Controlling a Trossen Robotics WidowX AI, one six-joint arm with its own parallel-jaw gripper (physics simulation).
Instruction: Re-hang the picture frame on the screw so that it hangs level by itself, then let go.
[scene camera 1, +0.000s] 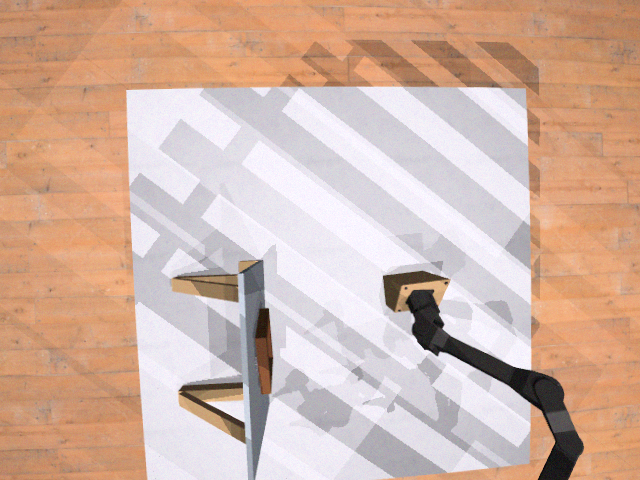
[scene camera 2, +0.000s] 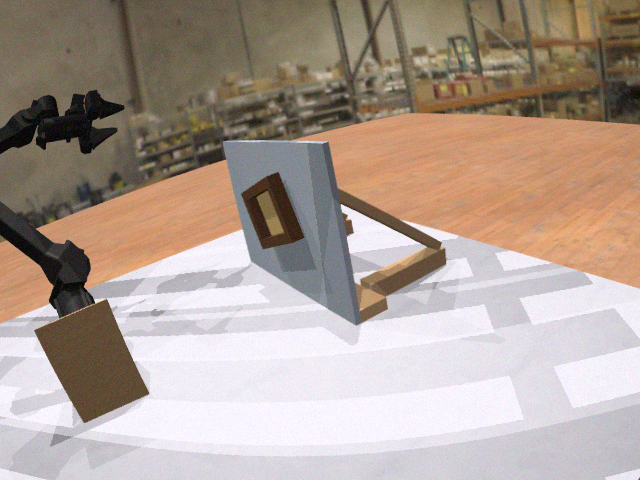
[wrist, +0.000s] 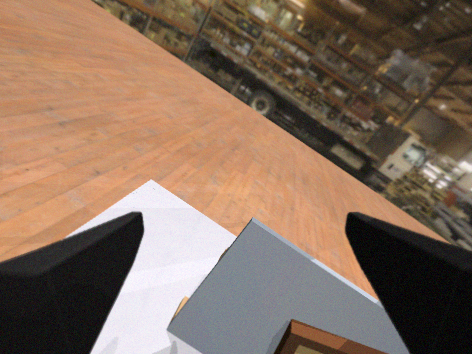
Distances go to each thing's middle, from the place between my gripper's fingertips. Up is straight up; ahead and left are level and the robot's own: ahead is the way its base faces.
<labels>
Now: hand 280 mm to the left of the brown picture frame (scene camera 2: 272, 215), 280 mm above it and 230 mm short of it. Also, from my hand: grey wall panel (scene camera 2: 319, 266) 290 mm below, 270 mm to the right, 260 mm ahead; then wooden stand (scene camera 2: 371, 294) 390 mm ahead, 330 mm below, 260 mm to the right.
</labels>
